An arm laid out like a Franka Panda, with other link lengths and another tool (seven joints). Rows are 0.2 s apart.
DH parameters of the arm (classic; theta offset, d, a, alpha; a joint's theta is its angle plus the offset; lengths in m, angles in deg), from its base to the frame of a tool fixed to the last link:
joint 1: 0 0.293 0 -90
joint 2: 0 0 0 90
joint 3: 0 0.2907 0.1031 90
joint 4: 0 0 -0.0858 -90
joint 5: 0 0.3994 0 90
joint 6: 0 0 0.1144 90
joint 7: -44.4 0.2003 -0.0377 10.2
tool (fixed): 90 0.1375 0 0
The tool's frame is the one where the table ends.
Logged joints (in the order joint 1, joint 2, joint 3, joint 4, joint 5, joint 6, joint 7), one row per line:
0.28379, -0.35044, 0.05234, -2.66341, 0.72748, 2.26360, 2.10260
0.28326, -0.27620, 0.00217, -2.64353, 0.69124, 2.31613, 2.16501
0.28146, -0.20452, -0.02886, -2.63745, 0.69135, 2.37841, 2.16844
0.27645, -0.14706, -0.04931, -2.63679, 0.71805, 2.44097, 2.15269
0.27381, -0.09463, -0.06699, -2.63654, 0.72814, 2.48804, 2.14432
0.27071, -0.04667, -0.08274, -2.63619, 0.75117, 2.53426, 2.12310
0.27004, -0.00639, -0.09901, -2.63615, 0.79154, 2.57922, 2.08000
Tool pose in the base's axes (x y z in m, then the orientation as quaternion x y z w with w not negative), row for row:
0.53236, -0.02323, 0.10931, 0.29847, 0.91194, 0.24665, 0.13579
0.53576, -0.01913, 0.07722, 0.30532, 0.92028, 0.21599, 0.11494
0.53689, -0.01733, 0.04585, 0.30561, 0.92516, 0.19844, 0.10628
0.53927, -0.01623, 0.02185, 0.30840, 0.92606, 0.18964, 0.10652
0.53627, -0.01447, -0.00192, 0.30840, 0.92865, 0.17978, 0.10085
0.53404, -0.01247, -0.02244, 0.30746, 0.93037, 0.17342, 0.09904
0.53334, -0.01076, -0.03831, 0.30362, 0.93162, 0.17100, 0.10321
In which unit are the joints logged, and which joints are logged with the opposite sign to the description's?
The joints are logged in radians. Opposite sign: joint 1, joint 3.
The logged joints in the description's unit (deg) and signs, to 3 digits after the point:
-16.260, -20.079, -2.999, -152.602, 41.682, 129.695, 120.470
-16.230, -15.825, -0.124, -151.463, 39.605, 132.704, 124.046
-16.126, -11.718, 1.654, -151.115, 39.611, 136.273, 124.242
-15.839, -8.426, 2.825, -151.077, 41.141, 139.857, 123.340
-15.688, -5.422, 3.838, -151.063, 41.719, 142.554, 122.860
-15.511, -2.674, 4.741, -151.043, 43.039, 145.202, 121.645
-15.472, -0.366, 5.673, -151.040, 45.352, 147.778, 119.175

